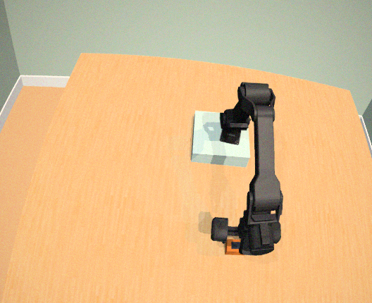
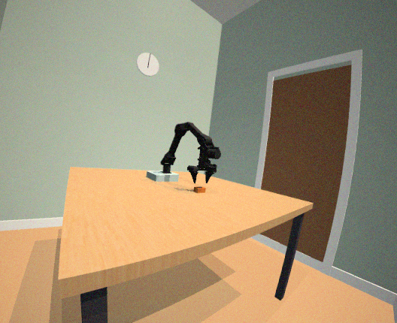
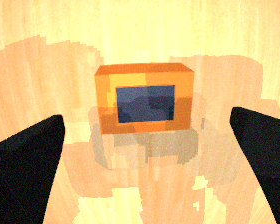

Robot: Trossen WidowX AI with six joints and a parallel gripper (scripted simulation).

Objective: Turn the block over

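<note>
Now: the orange block 3 cm below my gripper tip.
</note>
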